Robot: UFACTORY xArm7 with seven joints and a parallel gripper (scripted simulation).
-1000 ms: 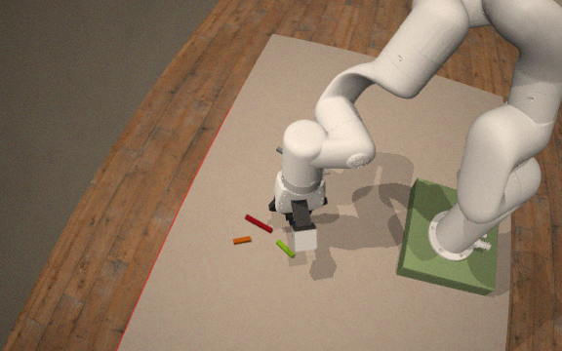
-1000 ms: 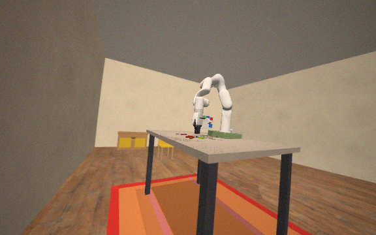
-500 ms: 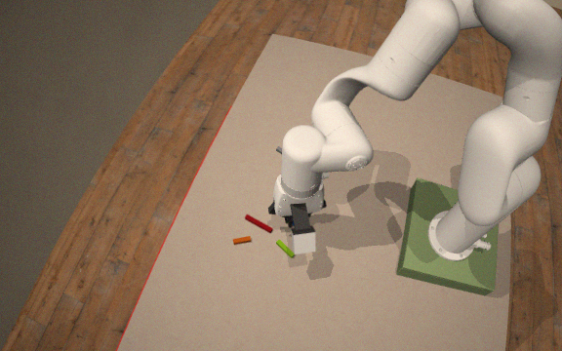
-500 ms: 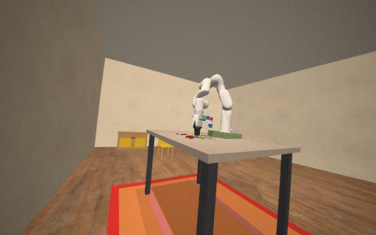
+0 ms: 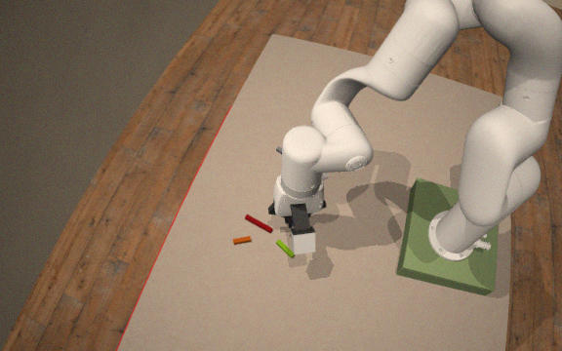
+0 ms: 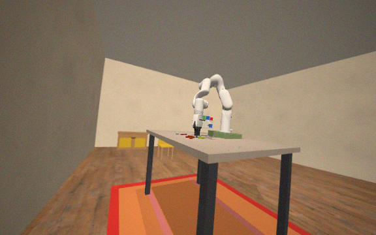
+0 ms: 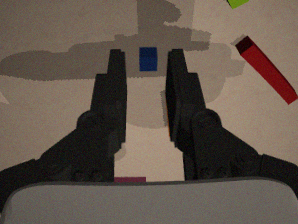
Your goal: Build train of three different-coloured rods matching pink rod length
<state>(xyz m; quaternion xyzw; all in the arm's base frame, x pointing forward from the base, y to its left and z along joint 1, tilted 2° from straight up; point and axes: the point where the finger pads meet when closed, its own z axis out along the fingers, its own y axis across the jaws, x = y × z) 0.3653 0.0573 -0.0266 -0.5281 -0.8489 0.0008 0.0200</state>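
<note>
Right now the blue rod is 30 mm below my hand. Round my hand: lime rod 70 mm to the left, 30 mm below; pink rod 170 mm to the right, 40 mm ahead, 30 mm below; red rod 80 mm ahead, 30 mm to the left, 30 mm below.
</note>
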